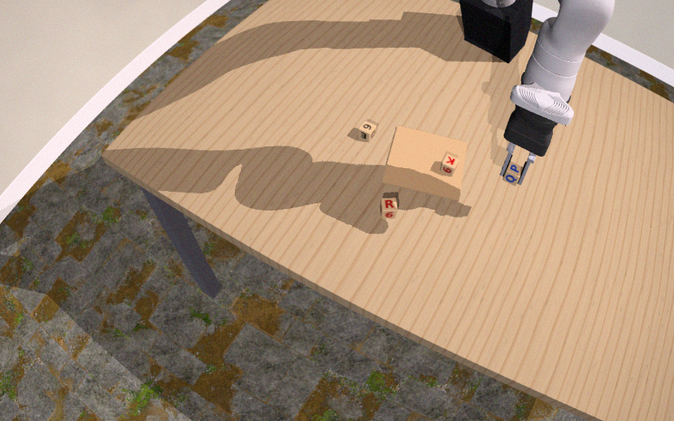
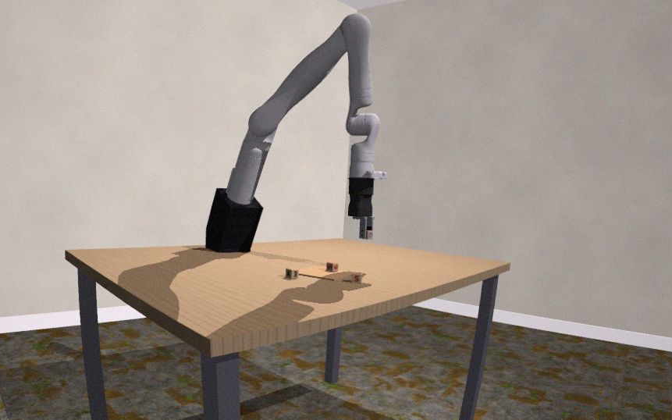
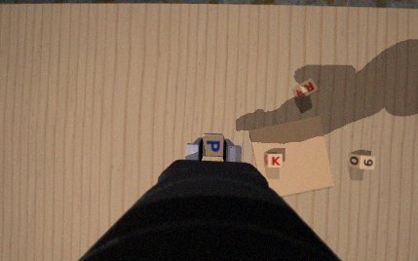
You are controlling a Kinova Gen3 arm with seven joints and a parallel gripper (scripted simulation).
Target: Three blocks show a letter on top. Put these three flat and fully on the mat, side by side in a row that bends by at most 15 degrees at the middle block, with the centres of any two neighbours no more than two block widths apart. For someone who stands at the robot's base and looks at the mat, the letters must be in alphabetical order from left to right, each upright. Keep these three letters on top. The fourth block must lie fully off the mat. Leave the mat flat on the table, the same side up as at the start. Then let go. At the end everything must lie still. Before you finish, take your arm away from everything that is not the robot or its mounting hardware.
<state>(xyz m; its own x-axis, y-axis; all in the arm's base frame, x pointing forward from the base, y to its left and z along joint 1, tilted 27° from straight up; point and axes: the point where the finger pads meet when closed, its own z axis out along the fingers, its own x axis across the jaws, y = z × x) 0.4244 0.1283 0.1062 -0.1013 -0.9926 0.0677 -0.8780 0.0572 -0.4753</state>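
My hand is 150 mm to the left of the tan mat, 110 mm above it and 40 mm past it. The rest, counted from my hand: block (280 mm to the right, 100 mm below, 60 mm behind).
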